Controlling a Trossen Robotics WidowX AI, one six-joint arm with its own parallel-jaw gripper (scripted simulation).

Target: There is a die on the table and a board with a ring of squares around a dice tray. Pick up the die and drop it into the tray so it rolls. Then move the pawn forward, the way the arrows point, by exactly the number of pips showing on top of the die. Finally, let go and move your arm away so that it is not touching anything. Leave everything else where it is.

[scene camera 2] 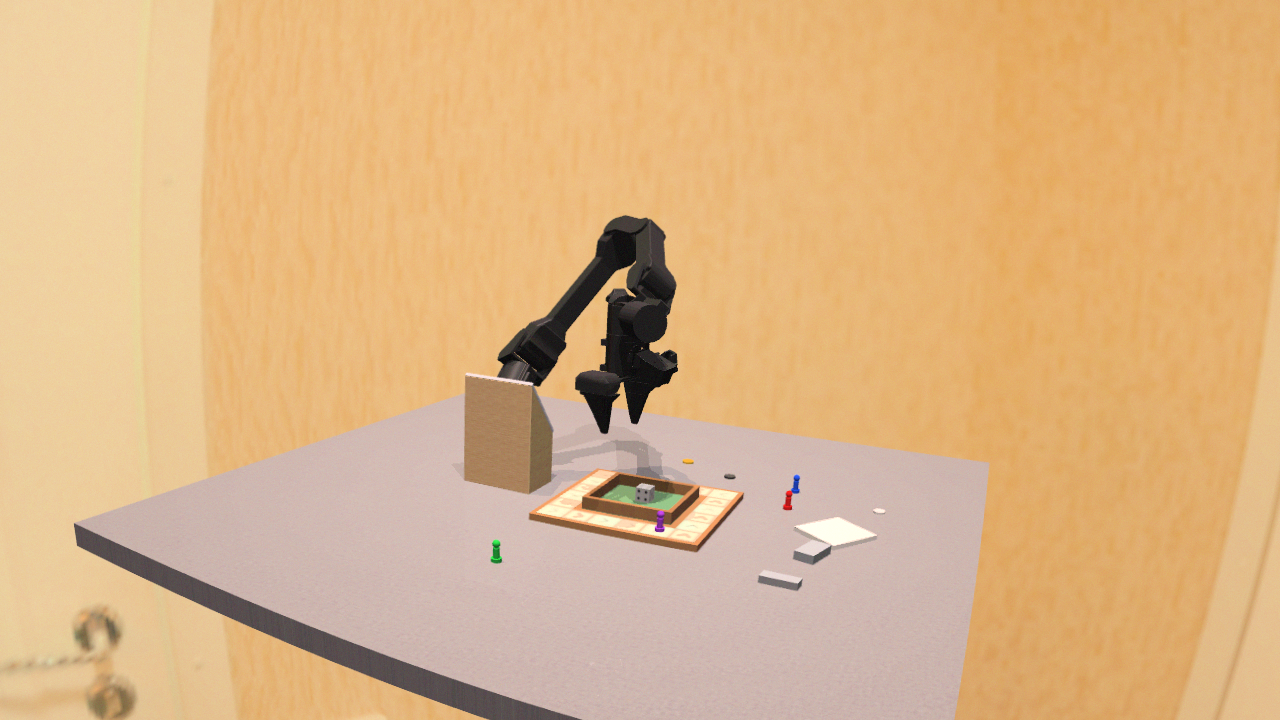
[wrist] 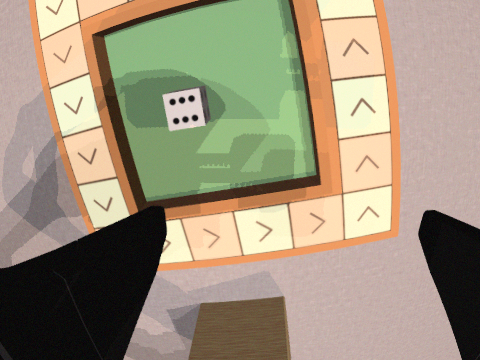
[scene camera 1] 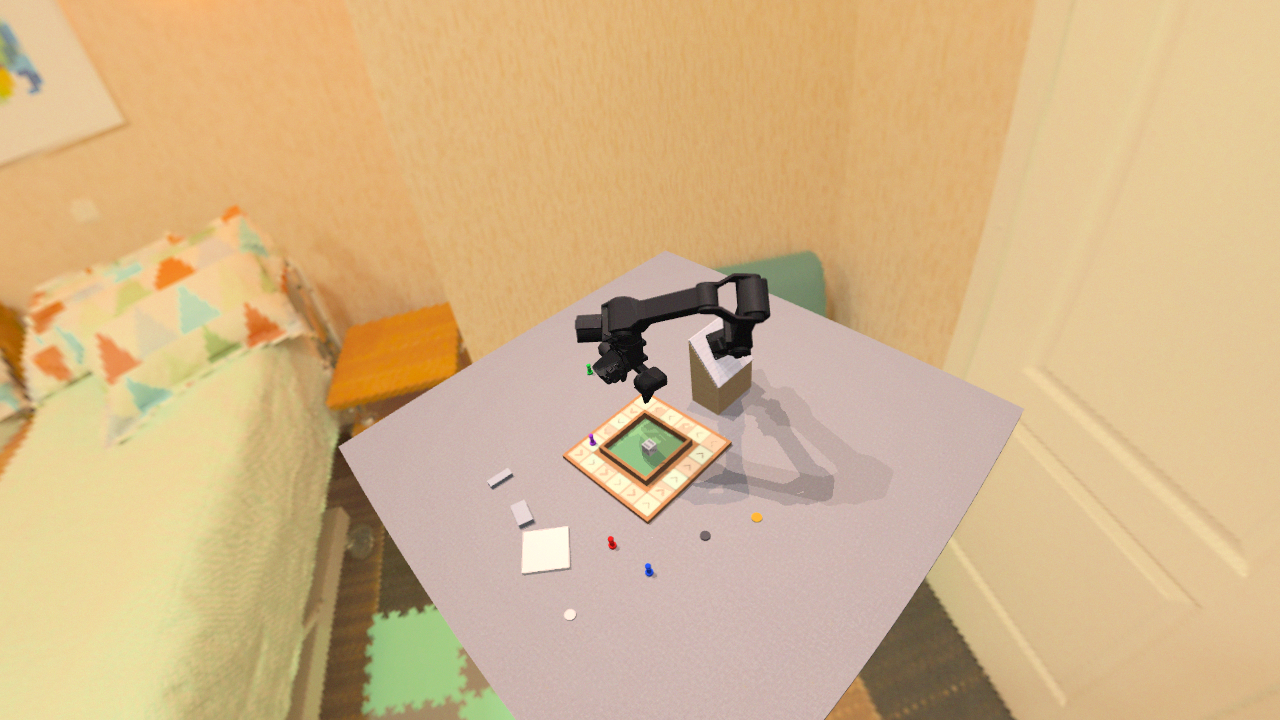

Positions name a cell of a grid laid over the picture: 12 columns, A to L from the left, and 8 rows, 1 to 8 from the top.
gripper: scene camera 2 F5; wrist H5; scene camera 1 F5
white card: scene camera 2 H6; scene camera 1 F7; not seen in the wrist view (out of frame)
